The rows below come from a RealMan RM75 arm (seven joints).
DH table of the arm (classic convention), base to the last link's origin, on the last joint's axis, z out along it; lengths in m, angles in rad. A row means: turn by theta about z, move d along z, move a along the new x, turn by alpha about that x. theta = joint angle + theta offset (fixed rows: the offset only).
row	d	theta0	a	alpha
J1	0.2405	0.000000	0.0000	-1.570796
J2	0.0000	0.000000	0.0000	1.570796
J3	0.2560	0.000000	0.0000	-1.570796
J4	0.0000	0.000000	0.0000	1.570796
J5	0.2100	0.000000	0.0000	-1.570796
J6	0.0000	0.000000	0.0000	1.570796
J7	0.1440	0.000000	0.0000	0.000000
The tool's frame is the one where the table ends.
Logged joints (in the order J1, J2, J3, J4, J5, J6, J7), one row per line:
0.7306 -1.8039 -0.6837 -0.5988 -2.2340 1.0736 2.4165
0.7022 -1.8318 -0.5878 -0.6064 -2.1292 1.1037 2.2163
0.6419 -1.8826 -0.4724 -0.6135 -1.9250 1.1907 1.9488
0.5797 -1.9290 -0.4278 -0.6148 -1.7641 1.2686 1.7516
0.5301 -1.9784 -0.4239 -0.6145 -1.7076 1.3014 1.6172
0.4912 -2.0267 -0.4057 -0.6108 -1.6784 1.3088 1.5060
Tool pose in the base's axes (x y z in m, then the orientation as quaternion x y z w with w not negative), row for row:
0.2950 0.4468 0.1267 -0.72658 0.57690 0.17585 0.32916
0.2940 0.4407 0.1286 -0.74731 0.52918 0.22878 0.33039
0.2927 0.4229 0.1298 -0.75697 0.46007 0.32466 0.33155
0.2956 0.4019 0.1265 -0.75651 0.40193 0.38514 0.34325
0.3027 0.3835 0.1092 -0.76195 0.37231 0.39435 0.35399
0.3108 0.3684 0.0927 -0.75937 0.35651 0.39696 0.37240
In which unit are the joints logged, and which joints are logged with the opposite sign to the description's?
The joints are logged in radians. Opposite sign: J2, J6.
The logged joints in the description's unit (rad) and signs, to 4 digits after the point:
0.7306 1.8039 -0.6837 -0.5988 -2.2340 -1.0736 2.4165
0.7022 1.8318 -0.5878 -0.6064 -2.1292 -1.1037 2.2163
0.6419 1.8826 -0.4724 -0.6135 -1.9250 -1.1907 1.9488
0.5797 1.9290 -0.4278 -0.6148 -1.7641 -1.2686 1.7516
0.5301 1.9784 -0.4239 -0.6145 -1.7076 -1.3014 1.6172
0.4912 2.0267 -0.4057 -0.6108 -1.6784 -1.3088 1.5060

